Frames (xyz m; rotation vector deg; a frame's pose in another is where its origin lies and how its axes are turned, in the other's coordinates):
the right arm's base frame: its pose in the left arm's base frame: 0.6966 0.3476 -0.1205 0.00 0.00 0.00
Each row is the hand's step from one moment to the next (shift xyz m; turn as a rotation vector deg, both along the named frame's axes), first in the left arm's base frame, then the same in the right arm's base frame.
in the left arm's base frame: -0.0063 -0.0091 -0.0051 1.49 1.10 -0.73
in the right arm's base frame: -0.0063 -0.0091 -0.0051 1.49 1.10 -0.73
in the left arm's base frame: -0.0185 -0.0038 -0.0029 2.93 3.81 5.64
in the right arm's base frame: -0.0185 -0.0038 -0.0029 2.93 3.81 5.64
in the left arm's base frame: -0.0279 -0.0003 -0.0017 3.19 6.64 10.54
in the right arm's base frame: -0.0279 -0.0003 -0.0017 3.19 6.64 10.54
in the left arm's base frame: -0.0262 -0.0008 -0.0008 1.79 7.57 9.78
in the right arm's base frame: -0.0262 -0.0008 -0.0008 1.79 7.57 9.78
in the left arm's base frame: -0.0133 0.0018 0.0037 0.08 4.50 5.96
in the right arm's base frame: -0.0133 0.0018 0.0037 0.08 4.50 5.96
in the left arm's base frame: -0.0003 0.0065 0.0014 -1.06 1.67 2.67
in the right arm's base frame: -0.0003 0.0065 0.0014 -1.06 1.67 2.67
